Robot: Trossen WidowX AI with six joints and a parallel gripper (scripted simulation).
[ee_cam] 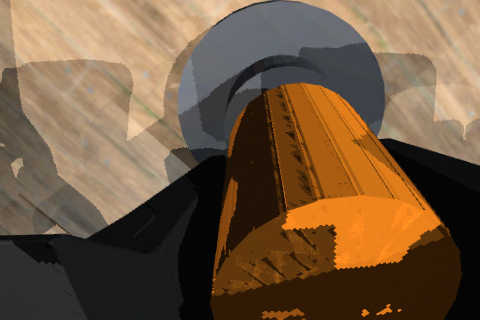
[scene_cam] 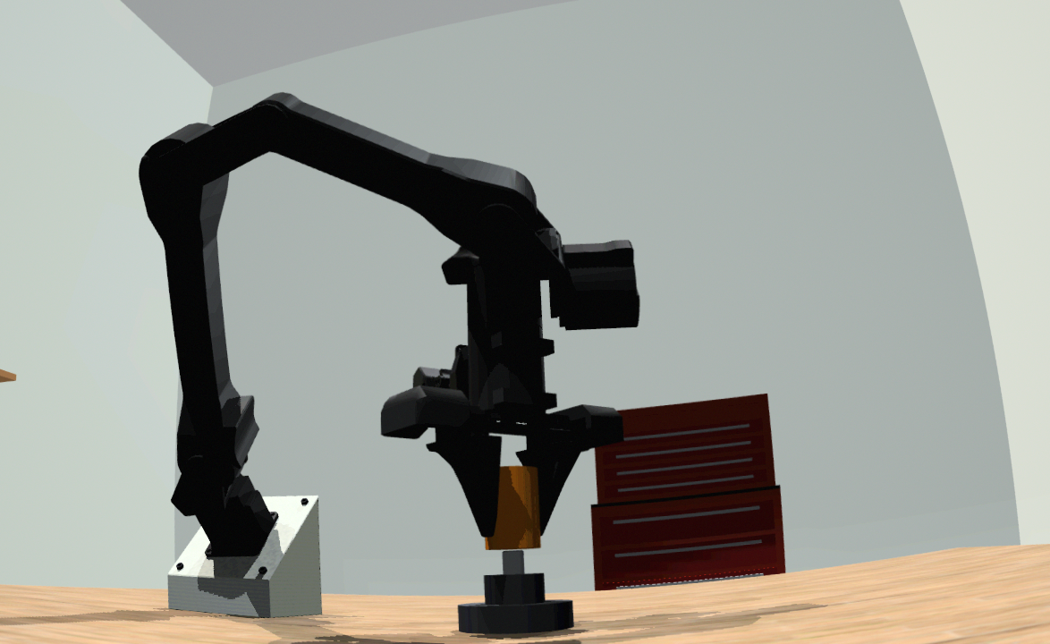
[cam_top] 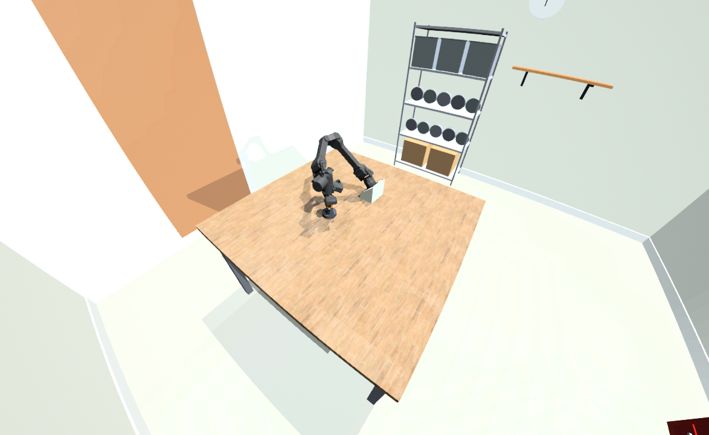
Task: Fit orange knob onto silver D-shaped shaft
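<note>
Now: the dark round pedestal 40 mm below my gripper tip. The rest, counted from my gripper tip: orange knob 30 mm above.
</note>
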